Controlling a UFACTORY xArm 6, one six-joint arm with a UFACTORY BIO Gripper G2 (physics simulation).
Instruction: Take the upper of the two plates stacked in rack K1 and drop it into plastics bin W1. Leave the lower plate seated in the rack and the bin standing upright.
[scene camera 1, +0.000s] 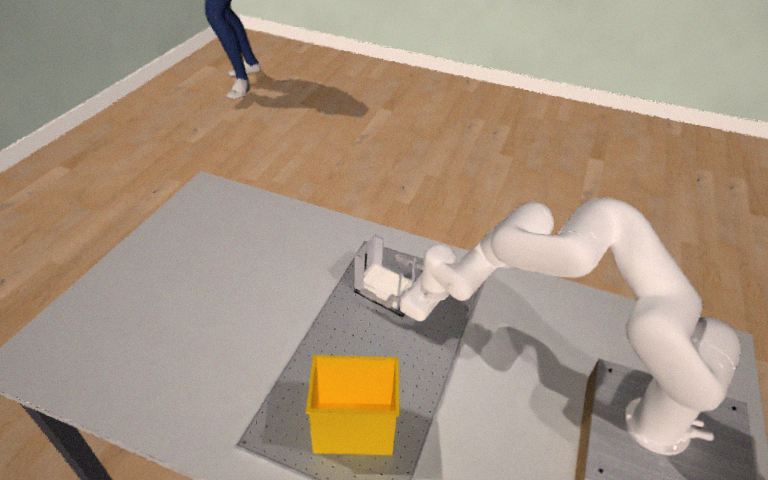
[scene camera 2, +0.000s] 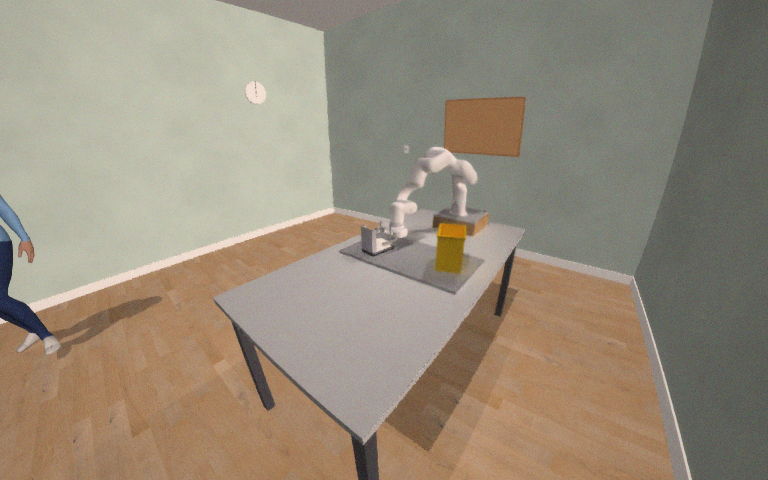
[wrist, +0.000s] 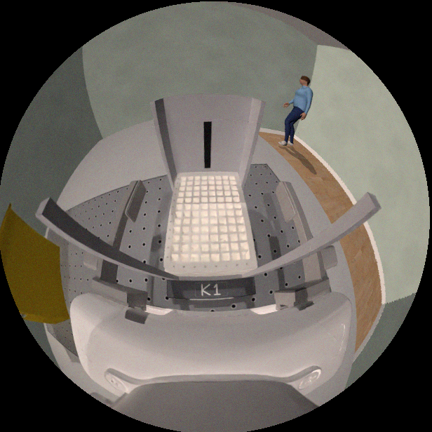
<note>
I see my gripper (scene camera 1: 379, 272), a yellow plastics bin W1 (scene camera 1: 353, 401) and a white plate (scene camera 1: 379, 280).
The yellow plastics bin W1 is seen too in scene camera 2 (scene camera 2: 450, 243). My gripper shows as well in the wrist view (wrist: 210, 181).
</note>
